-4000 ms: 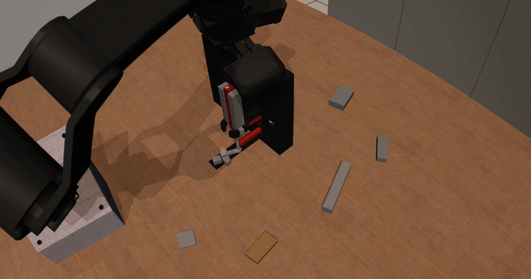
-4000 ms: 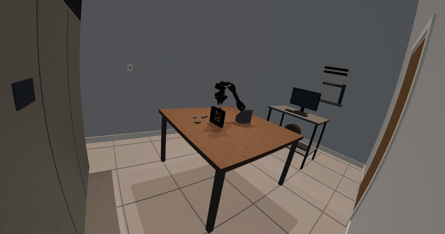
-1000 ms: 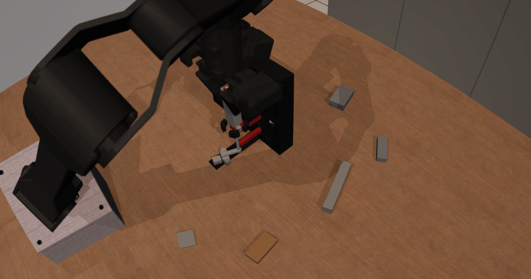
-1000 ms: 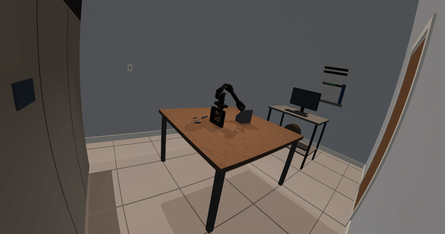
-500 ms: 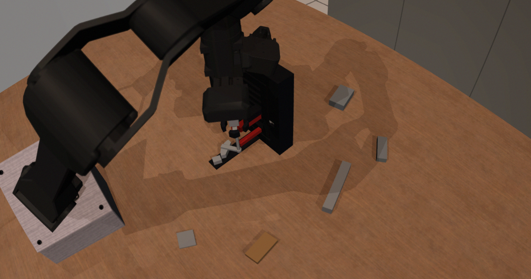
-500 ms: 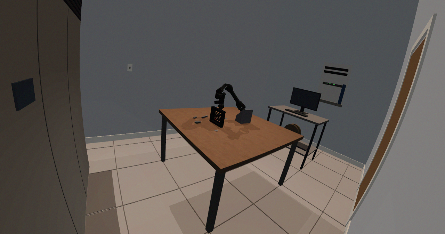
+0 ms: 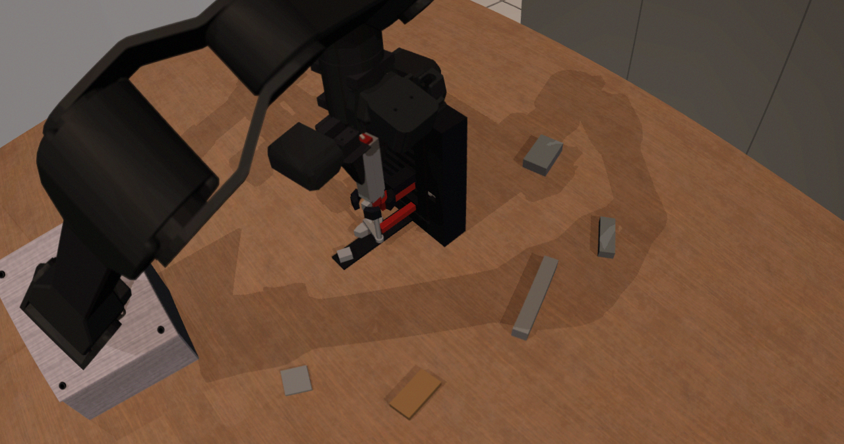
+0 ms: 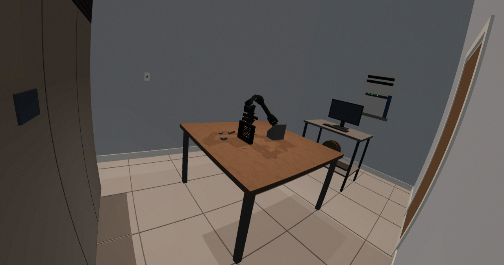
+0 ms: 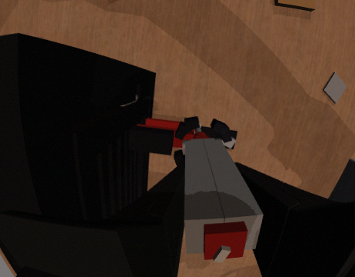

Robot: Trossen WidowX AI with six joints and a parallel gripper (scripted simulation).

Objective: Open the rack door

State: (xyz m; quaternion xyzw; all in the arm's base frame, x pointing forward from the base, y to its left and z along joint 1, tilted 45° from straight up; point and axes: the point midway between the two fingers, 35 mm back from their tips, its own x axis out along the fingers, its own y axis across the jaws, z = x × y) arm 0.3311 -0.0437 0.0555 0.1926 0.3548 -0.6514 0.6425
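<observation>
Now: gripper tip 20 mm above the handle and 10 mm to the right of it. Round my gripper tip: brown tile: 170 mm to the right, 120 mm below, 90 mm behind; small grey block: 210 mm ahead, 180 mm to the right, 120 mm below; long grey bar: 180 mm to the right, 120 mm below, 80 mm ahead.
</observation>
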